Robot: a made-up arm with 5 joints.
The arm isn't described. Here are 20 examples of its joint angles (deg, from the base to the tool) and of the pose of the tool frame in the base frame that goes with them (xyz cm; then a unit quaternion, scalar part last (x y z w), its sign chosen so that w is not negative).
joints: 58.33 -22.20 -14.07 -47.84 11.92
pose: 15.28 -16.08 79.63 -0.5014 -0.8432 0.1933 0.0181
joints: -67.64 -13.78 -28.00 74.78 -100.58
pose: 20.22 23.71 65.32 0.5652 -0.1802 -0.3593 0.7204
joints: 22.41 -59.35 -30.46 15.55 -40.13
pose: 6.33 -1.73 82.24 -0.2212 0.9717 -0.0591 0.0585
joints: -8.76 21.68 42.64 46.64 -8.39
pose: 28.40 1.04 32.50 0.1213 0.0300 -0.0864 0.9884
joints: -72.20 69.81 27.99 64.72 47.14
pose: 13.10 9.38 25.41 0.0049 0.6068 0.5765 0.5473
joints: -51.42 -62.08 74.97 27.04 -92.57
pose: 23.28 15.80 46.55 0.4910 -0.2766 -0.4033 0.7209
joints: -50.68 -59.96 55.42 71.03 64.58
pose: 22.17 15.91 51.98 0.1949 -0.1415 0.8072 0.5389
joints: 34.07 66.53 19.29 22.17 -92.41
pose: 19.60 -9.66 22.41 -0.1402 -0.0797 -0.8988 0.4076
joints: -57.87 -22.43 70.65 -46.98 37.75
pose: 24.77 23.14 47.81 0.3191 -0.6472 0.5777 0.3816
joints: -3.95 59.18 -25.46 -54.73 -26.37
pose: 49.70 0.67 43.40 0.3357 -0.8596 -0.0465 0.3825
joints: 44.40 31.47 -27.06 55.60 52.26
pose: 33.93 -26.58 47.76 -0.0114 -0.3104 0.0575 0.9488
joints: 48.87 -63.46 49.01 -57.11 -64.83
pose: 17.63 -14.58 69.75 -0.1920 0.9774 -0.0017 0.0886
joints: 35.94 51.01 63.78 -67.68 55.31
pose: 21.46 -10.52 28.26 -0.0665 -0.3750 0.1720 0.9085
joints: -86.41 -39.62 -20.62 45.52 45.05
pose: 11.61 18.46 77.87 0.4428 -0.6498 0.6046 0.1273
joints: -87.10 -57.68 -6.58 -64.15 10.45
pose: 11.42 -0.01 79.82 -0.5475 0.6914 0.1926 0.4303
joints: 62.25 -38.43 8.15 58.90 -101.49
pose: 16.44 -19.81 62.68 -0.0935 0.6124 0.7842 0.0353
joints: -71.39 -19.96 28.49 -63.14 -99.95
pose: 20.50 29.58 63.88 0.9664 -0.0631 -0.2196 0.1178
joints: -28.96 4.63 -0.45 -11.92 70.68
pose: 41.28 18.13 60.53 -0.0730 -0.6837 0.6146 0.3866
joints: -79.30 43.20 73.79 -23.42 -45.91
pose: 13.43 9.01 27.02 0.1689 -0.0815 0.2186 0.9576
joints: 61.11 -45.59 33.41 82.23 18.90
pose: 15.68 -18.36 55.48 -0.0030 -0.3282 -0.3677 0.8701
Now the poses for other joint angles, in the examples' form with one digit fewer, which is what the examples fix.
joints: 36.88 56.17 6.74 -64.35 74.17
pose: 35.8 -20.9 36.0 -0.409 -0.494 0.326 0.695
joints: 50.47 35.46 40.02 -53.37 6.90
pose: 24.6 -23.6 34.1 -0.149 -0.657 -0.232 0.702
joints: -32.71 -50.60 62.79 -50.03 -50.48
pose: 31.1 11.9 59.8 0.685 -0.690 -0.073 0.224
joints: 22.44 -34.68 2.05 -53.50 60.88
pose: 22.4 -6.3 78.5 -0.591 -0.773 0.227 0.030
